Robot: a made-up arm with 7 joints. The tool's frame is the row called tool. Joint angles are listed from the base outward.
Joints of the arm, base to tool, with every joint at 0 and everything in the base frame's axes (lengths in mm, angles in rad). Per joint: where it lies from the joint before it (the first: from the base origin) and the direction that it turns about. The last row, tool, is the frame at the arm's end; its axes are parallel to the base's.
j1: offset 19.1 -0.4 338.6 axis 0 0.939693 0.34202
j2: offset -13.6 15.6 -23.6 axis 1 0 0
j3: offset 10.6 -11 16 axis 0 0 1
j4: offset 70.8 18 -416.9 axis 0 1 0
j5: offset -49.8 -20.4 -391 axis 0 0 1
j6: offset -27.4 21.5 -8.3 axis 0 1 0
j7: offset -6.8 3.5 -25.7 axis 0 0 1
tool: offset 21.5 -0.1 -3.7
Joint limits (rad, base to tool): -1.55..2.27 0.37..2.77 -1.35..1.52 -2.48..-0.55 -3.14..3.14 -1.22..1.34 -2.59..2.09
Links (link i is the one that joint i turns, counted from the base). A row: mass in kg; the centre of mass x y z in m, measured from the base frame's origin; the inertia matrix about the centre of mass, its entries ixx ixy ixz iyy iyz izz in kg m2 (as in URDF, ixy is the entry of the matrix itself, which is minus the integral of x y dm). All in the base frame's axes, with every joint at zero. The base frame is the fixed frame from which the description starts. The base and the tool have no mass.
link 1: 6.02; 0.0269 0.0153 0.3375; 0.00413 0 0 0.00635 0.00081 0.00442
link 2: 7.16; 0.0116 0.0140 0.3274; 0.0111 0 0 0.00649 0 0.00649
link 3: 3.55; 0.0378 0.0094 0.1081; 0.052 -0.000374 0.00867 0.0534 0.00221 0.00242
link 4: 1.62; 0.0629 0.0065 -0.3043; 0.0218 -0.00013 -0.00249 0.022 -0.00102 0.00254
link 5: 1.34; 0.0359 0.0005 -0.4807; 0.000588 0 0 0.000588 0 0.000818
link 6: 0.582; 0.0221 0.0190 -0.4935; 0.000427 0 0 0.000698 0 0.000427
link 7: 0.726; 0.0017 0.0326 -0.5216; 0.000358 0 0 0.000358 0 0.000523
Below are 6 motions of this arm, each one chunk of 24 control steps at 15 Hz.
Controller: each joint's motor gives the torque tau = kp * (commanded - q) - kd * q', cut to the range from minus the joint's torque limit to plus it. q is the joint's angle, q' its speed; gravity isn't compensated. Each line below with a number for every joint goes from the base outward.
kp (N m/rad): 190 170 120 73 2.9 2 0.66
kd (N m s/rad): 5 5.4 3.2 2.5 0.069 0.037 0.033
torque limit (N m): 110 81 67 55 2.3 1.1 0.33
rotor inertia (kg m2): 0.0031 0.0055 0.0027 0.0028 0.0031 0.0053 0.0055
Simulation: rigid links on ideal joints. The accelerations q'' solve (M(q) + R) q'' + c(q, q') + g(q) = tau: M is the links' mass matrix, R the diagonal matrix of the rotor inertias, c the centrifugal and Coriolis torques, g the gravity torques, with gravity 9.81 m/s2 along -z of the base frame. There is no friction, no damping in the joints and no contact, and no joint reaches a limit. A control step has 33 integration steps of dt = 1/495 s. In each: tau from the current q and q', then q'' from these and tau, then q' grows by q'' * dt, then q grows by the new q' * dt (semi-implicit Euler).
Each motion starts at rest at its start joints. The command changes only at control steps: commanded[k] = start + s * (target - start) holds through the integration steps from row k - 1 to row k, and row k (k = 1, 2, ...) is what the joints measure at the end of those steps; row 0 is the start. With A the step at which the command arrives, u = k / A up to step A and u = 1 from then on. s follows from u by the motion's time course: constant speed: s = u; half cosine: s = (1 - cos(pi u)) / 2; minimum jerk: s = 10 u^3 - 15 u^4 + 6 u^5; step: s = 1 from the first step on.
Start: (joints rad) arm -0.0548 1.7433 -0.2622 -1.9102 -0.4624 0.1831 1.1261
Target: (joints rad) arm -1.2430 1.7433 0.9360 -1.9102 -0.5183 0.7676 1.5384
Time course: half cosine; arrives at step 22
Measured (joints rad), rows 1 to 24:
1: -0.0519 1.7045 -0.2775 -1.9075 -0.4695 0.1842 1.1240
2: -0.0318 1.6484 -0.3282 -1.9090 -0.4321 0.1746 1.1245
3: -0.0048 1.5991 -0.3844 -1.9069 -0.3317 0.1383 1.1434
4: 0.0058 1.5618 -0.4138 -1.8967 -0.2172 0.1227 1.1944
5: -0.0171 1.5431 -0.3986 -1.8846 -0.1378 0.1811 1.2729
6: -0.0813 1.5411 -0.3350 -1.8720 -0.1064 0.2891 1.3532
7: -0.1808 1.5527 -0.2309 -1.8592 -0.1237 0.3726 1.4070
8: -0.2948 1.5805 -0.1017 -1.8534 -0.1939 0.3914 1.4221
9: -0.4056 1.6211 0.0370 -1.8607 -0.3015 0.3775 1.4033
10: -0.5119 1.6581 0.1718 -1.8830 -0.4072 0.3877 1.3648
11: -0.6125 1.6824 0.2947 -1.9214 -0.4858 0.4377 1.3267
12: -0.7043 1.6954 0.4021 -1.9665 -0.5467 0.4993 1.3083
13: -0.7885 1.7004 0.4958 -2.0043 -0.5992 0.5419 1.3176
14: -0.8676 1.7015 0.5817 -2.0250 -0.6342 0.5660 1.3498
15: -0.9442 1.7025 0.6653 -2.0267 -0.6427 0.5962 1.3936
16: -1.0192 1.7060 0.7500 -2.0140 -0.6334 0.6527 1.4373
17: -1.0915 1.7127 0.8357 -1.9955 -0.6280 0.7308 1.4721
18: -1.1582 1.7217 0.9184 -1.9807 -0.6425 0.8054 1.4919
19: -1.2156 1.7315 0.9915 -1.9761 -0.6761 0.8528 1.4952
20: -1.2595 1.7409 1.0477 -1.9834 -0.7155 0.8693 1.4848
21: -1.2863 1.7489 1.0808 -1.9985 -0.7477 0.8677 1.4677
22: -1.2942 1.7543 1.0883 -2.0147 -0.7663 0.8601 1.4513
23: -1.2869 1.7558 1.0723 -2.0259 -0.7658 0.8463 1.4418
24: -1.2716 1.7511 1.0429 -2.0295 -0.7426 0.8209 1.4433

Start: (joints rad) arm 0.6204 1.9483 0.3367 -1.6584 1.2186 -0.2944 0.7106
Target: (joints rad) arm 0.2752 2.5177 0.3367 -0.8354 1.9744 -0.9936 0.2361
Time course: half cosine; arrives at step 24
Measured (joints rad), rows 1 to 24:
1: 0.6209 1.9296 0.3127 -1.6817 1.2176 -0.2906 0.7088
2: 0.6465 1.9039 0.2587 -1.7156 1.2780 -0.2758 0.7077
3: 0.6752 1.8750 0.1941 -1.7286 1.4027 -0.2098 0.7192
4: 0.6926 1.8472 0.1446 -1.7067 1.5061 -0.1048 0.7478
5: 0.6947 1.8370 0.1194 -1.6568 1.5403 -0.0434 0.7778
6: 0.6808 1.8513 0.1205 -1.5971 1.5338 -0.0838 0.7850
7: 0.6531 1.8884 0.1432 -1.5422 1.5289 -0.2003 0.7571
8: 0.6176 1.9436 0.1783 -1.4986 1.5385 -0.3233 0.7009
9: 0.5810 2.0088 0.2155 -1.4650 1.5592 -0.4106 0.6336
10: 0.5483 2.0739 0.2461 -1.4361 1.5911 -0.4687 0.5719
11: 0.5221 2.1306 0.2648 -1.4063 1.6364 -0.5217 0.5258
12: 0.5030 2.1743 0.2696 -1.3709 1.6922 -0.5768 0.4974
13: 0.4896 2.2046 0.2628 -1.3275 1.7529 -0.6217 0.4818
14: 0.4790 2.2237 0.2488 -1.2763 1.8138 -0.6468 0.4708
15: 0.4681 2.2361 0.2336 -1.2205 1.8710 -0.6597 0.4563
16: 0.4550 2.2474 0.2219 -1.1643 1.9206 -0.6793 0.4339
17: 0.4391 2.2628 0.2170 -1.1118 1.9605 -0.7183 0.4032
18: 0.4210 2.2855 0.2197 -1.0659 1.9915 -0.7746 0.3672
19: 0.4017 2.3159 0.2293 -1.0276 2.0153 -0.8356 0.3304
20: 0.3825 2.3516 0.2435 -0.9972 2.0327 -0.8894 0.2973
21: 0.3649 2.3884 0.2595 -0.9743 2.0439 -0.9313 0.2711
22: 0.3504 2.4213 0.2743 -0.9588 2.0497 -0.9627 0.2531
23: 0.3405 2.4458 0.2856 -0.9505 2.0514 -0.9857 0.2430
24: 0.3363 2.4586 0.2918 -0.9490 2.0501 -0.9989 0.2396

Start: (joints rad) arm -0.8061 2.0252 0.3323 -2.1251 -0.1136 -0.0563 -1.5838
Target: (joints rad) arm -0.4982 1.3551 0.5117 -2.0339 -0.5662 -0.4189 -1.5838
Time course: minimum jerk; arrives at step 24
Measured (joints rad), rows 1 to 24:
1: -0.7965 1.9969 0.3358 -2.1652 -0.1312 -0.0705 -1.5842
2: -0.7737 1.9736 0.3085 -2.2386 -0.1809 -0.1443 -1.5841
3: -0.7415 1.9642 0.2669 -2.3019 -0.2107 -0.2589 -1.5940
4: -0.7166 1.9433 0.2409 -2.3328 -0.2147 -0.3412 -1.6154
5: -0.7051 1.9150 0.2412 -2.3236 -0.2181 -0.3416 -1.6371
6: -0.7025 1.8898 0.2620 -2.2855 -0.2225 -0.2790 -1.6485
7: -0.7016 1.8638 0.2932 -2.2398 -0.2264 -0.2151 -1.6451
8: -0.6959 1.8302 0.3247 -2.2053 -0.2438 -0.1989 -1.6280
9: -0.6806 1.7875 0.3473 -2.1903 -0.2826 -0.2389 -1.6046
10: -0.6545 1.7368 0.3562 -2.1907 -0.3308 -0.3101 -1.5857
11: -0.6200 1.6791 0.3531 -2.1943 -0.3738 -0.3780 -1.5797
12: -0.5821 1.6160 0.3455 -2.1887 -0.4071 -0.4223 -1.5884
13: -0.5461 1.5517 0.3415 -2.1675 -0.4308 -0.4428 -1.6065
14: -0.5150 1.4910 0.3459 -2.1338 -0.4467 -0.4500 -1.6260
15: -0.4894 1.4366 0.3583 -2.0967 -0.4596 -0.4541 -1.6396
16: -0.4684 1.3893 0.3748 -2.0655 -0.4755 -0.4614 -1.6437
17: -0.4507 1.3489 0.3904 -2.0452 -0.4969 -0.4760 -1.6391
18: -0.4359 1.3153 0.4014 -2.0358 -0.5215 -0.4986 -1.6302
19: -0.4237 1.2883 0.4071 -2.0335 -0.5448 -0.5250 -1.6219
20: -0.4142 1.2678 0.4091 -2.0335 -0.5631 -0.5475 -1.6178
21: -0.4076 1.2538 0.4098 -2.0324 -0.5740 -0.5597 -1.6187
22: -0.4040 1.2459 0.4109 -2.0290 -0.5771 -0.5600 -1.6230
23: -0.4031 1.2432 0.4129 -2.0245 -0.5746 -0.5522 -1.6279
24: -0.4043 1.2441 0.4160 -2.0214 -0.5707 -0.5426 -1.6309

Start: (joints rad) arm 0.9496 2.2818 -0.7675 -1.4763 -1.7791 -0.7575 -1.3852
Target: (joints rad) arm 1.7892 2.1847 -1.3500 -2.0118 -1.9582 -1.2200 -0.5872
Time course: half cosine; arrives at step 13
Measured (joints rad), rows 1 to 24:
1: 0.9493 2.2544 -0.7421 -1.4896 -1.7769 -0.7341 -1.3831
2: 0.9696 2.2264 -0.7240 -1.5582 -1.7295 -0.6240 -1.3652
3: 1.0165 2.2092 -0.7400 -1.6488 -1.7113 -0.5162 -1.3119
4: 1.0855 2.1894 -0.7861 -1.7162 -1.7450 -0.5274 -1.2215
5: 1.1730 2.1670 -0.8575 -1.7539 -1.7747 -0.6497 -1.1104
6: 1.2731 2.1481 -0.9429 -1.7804 -1.7944 -0.7887 -0.9946
7: 1.3768 2.1377 -1.0275 -1.8183 -1.8257 -0.8778 -0.8847
8: 1.4748 2.1364 -1.1002 -1.8757 -1.8595 -0.9281 -0.7872
9: 1.5598 2.1406 -1.1563 -1.9436 -1.8764 -0.9824 -0.7040
10: 1.6287 2.1469 -1.1972 -2.0069 -1.8774 -1.0555 -0.6341
11: 1.6803 2.1532 -1.2264 -2.0543 -1.8763 -1.1271 -0.5778
12: 1.7138 2.1589 -1.2464 -2.0808 -1.8800 -1.1726 -0.5387
13: 1.7275 2.1636 -1.2560 -2.0867 -1.8864 -1.1842 -0.5208
14: 1.7252 2.1675 -1.2510 -2.0771 -1.8862 -1.1701 -0.5239
15: 1.7149 2.1724 -1.2328 -2.0612 -1.8716 -1.1444 -0.5393
16: 1.7036 2.1790 -1.2119 -2.0481 -1.8496 -1.1207 -0.5549
17: 1.6964 2.1862 -1.1979 -2.0419 -1.8346 -1.1098 -0.5623
18: 1.6958 2.1906 -1.1956 -2.0414 -1.8336 -1.1159 -0.5605
19: 1.7006 2.1899 -1.2036 -2.0439 -1.8435 -1.1334 -0.5540
20: 1.7076 2.1843 -1.2165 -2.0480 -1.8568 -1.1498 -0.5482
21: 1.7134 2.1772 -1.2279 -2.0538 -1.8673 -1.1552 -0.5463
22: 1.7159 2.1717 -1.2332 -2.0605 -1.8712 -1.1490 -0.5482
23: 1.7144 2.1695 -1.2313 -2.0657 -1.8681 -1.1384 -0.5514
24: 1.7104 2.1703 -1.2245 -2.0669 -1.8607 -1.1305 -0.5535

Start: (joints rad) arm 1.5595 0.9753 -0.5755 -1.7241 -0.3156 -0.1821 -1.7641
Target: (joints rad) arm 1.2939 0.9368 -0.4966 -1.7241 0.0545 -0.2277 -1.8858
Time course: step
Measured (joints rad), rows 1 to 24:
1: 1.4258 0.9363 -0.6248 -1.6205 0.0465 -0.2563 -1.8230
2: 1.2569 0.8422 -0.5707 -1.5316 0.3928 -0.0910 -1.9067
3: 1.1302 0.8230 -0.5104 -1.6188 0.2273 0.1960 -1.9259
4: 1.0540 0.8451 -0.4482 -1.7619 -0.0469 0.0844 -1.9113
5: 1.0291 0.8809 -0.4002 -1.8544 -0.1598 -0.3138 -1.8800
6: 1.0594 0.9108 -0.3913 -1.8631 -0.1064 -0.5097 -1.8480
7: 1.1189 0.9145 -0.4260 -1.7821 -0.0058 -0.3361 -1.8263
8: 1.1788 0.8953 -0.4824 -1.6616 0.0928 -0.0027 -1.8240
9: 1.2392 0.8781 -0.5321 -1.5872 0.1885 0.1873 -1.8430
10: 1.2902 0.8743 -0.5648 -1.5882 0.2263 0.1050 -1.8745
11: 1.3036 0.8713 -0.5770 -1.6251 0.1880 -0.1133 -1.9081
12: 1.2699 0.8615 -0.5645 -1.6647 0.1239 -0.2503 -1.9340
13: 1.2069 0.8525 -0.5318 -1.6987 0.0820 -0.2159 -1.9436
14: 1.1449 0.8558 -0.4913 -1.7282 0.0568 -0.1066 -1.9320
15: 1.1106 0.8734 -0.4562 -1.7508 0.0230 -0.0783 -1.9015
16: 1.1121 0.8956 -0.4379 -1.7568 -0.0091 -0.1570 -1.8650
17: 1.1385 0.9086 -0.4431 -1.7383 -0.0028 -0.2308 -1.8400
18: 1.1734 0.9055 -0.4683 -1.7011 0.0456 -0.2048 -1.8360
19: 1.2063 0.8913 -0.5012 -1.6660 0.1016 -0.1018 -1.8502
20: 1.2314 0.8761 -0.5291 -1.6519 0.1377 -0.0258 -1.8747
21: 1.2425 0.8655 -0.5443 -1.6602 0.1459 -0.0455 -1.9006
22: 1.2347 0.8601 -0.5435 -1.6796 0.1272 -0.1268 -1.9194
23: 1.2110 0.8600 -0.5283 -1.6992 0.0942 -0.1853 -1.9253
24: 1.1814 0.8660 -0.5047 -1.7142 0.0652 -0.1798 -1.9179

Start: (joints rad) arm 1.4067 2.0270 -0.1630 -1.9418 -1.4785 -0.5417 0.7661
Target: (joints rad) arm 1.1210 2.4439 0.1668 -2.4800 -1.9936 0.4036 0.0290
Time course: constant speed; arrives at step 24
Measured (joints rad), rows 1 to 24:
1: 1.3909 2.0179 -0.1646 -1.9522 -1.4965 -0.4971 0.7659
2: 1.3820 2.0242 -0.1566 -1.9805 -1.5174 -0.3985 0.7581
3: 1.3724 2.0457 -0.1421 -2.0162 -1.5462 -0.3336 0.7339
4: 1.3584 2.0704 -0.1197 -2.0464 -1.5766 -0.3257 0.6921
5: 1.3432 2.0960 -0.0962 -2.0658 -1.5934 -0.3192 0.6407
6: 1.3302 2.1195 -0.0773 -2.0769 -1.6003 -0.2745 0.5924
7: 1.3205 2.1385 -0.0646 -2.0870 -1.6093 -0.2106 0.5552
8: 1.3137 2.1536 -0.0570 -2.1024 -1.6277 -0.1680 0.5291
9: 1.3087 2.1672 -0.0518 -2.1246 -1.6579 -0.1576 0.5079
10: 1.3034 2.1813 -0.0458 -2.1506 -1.6952 -0.1551 0.4839
11: 1.2962 2.1971 -0.0369 -2.1760 -1.7289 -0.1328 0.4522
12: 1.2863 2.2152 -0.0238 -2.1975 -1.7513 -0.0880 0.4137
13: 1.2743 2.2352 -0.0076 -2.2147 -1.7639 -0.0377 0.3728
14: 1.2614 2.2559 0.0097 -2.2299 -1.7742 0.0030 0.3347
15: 1.2494 2.2760 0.0256 -2.2461 -1.7889 0.0336 0.3016
16: 1.2392 2.2945 0.0387 -2.2654 -1.8106 0.0617 0.2723
17: 1.2308 2.3115 0.0491 -2.2876 -1.8381 0.0919 0.2434
18: 1.2231 2.3278 0.0583 -2.3113 -1.8683 0.1226 0.2121
19: 1.2147 2.3444 0.0683 -2.3341 -1.8975 0.1521 0.1771
20: 1.2047 2.3620 0.0804 -2.3548 -1.9228 0.1820 0.1394
21: 1.1933 2.3806 0.0946 -2.3736 -1.9429 0.2155 0.1010
22: 1.1813 2.3997 0.1097 -2.3915 -1.9598 0.2530 0.0644
23: 1.1696 2.4186 0.1243 -2.4102 -1.9773 0.2912 0.0304
24: 1.1587 2.4369 0.1378 -2.4307 -1.9987 0.3264 -0.0013

